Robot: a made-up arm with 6 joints.
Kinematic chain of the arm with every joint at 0, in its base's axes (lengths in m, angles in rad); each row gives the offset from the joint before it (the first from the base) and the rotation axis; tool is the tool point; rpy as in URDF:
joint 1: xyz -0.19 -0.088 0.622 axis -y
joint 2: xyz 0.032 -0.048 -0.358 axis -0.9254 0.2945 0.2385
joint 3: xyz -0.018 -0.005 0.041 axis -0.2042 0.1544 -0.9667
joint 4: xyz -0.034 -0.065 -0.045 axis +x
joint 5: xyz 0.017 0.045 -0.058 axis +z
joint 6: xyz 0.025 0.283 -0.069 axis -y
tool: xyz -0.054 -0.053 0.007 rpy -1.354 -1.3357 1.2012
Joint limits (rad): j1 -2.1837..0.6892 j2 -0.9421..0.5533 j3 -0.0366..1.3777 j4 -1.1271..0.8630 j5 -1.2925..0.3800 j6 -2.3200..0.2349
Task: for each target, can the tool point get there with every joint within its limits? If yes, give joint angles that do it. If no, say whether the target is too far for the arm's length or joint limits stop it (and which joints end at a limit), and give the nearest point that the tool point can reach.
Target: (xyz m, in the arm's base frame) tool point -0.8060 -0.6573 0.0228
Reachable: no: too far | nearest point -0.6061 -0.3603 0.2173 | short by 0.407 m
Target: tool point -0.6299 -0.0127 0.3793
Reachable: yes | joints -1.4678 -0.7905 0.3116 -0.5630 -0.5218 -1.4756
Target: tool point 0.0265 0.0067 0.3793
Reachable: yes | joints 0.2380 -0.5075 0.4525 0.3246 -0.2817 -0.8268
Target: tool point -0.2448 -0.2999 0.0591
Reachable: yes | joints -0.1392 0.3213 0.9593 -0.9056 -0.3831 -1.5554
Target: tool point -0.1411 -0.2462 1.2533
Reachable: no: joint limits stop it (at a limit: joint 1, joint 2, joint 4, joint 5, joint 6) | nearest point -0.5071 -0.2511 1.1196 | short by 0.390 m
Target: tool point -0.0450 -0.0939 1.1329
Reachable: no: joint limits stop it (at a limit: joint 1, joint 2, joint 3, joint 4, joint 5) | nearest point -0.2586 -0.0695 0.8347 | short by 0.368 m
